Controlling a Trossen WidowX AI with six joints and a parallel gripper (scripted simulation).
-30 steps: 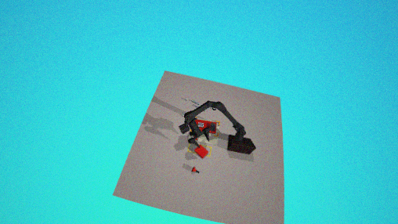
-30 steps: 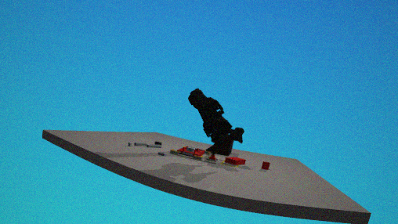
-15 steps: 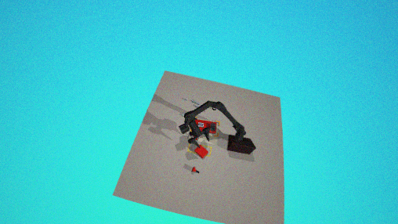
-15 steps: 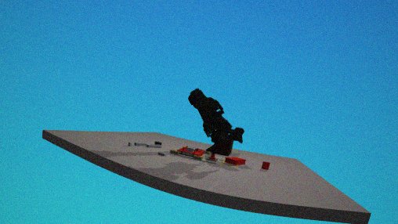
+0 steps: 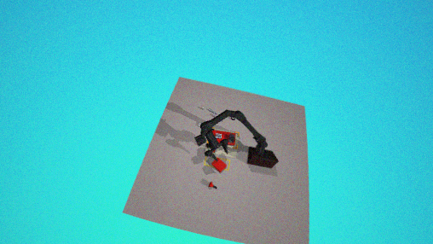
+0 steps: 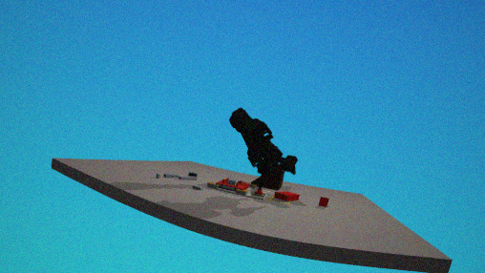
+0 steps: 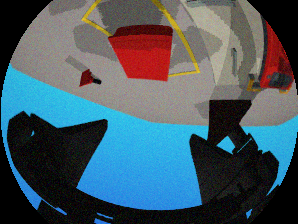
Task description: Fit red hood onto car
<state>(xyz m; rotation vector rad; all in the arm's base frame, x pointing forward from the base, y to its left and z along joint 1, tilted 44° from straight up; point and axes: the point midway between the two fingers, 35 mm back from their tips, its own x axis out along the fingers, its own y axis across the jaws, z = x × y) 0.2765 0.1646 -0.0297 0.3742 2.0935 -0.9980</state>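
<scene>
The red hood is 100 mm below my gripper tip, 20 mm to the left of it and 10 mm ahead of it. Also, from my gripper tip: white jig (180 mm to the right, 100 mm below, 40 mm ahead).
</scene>
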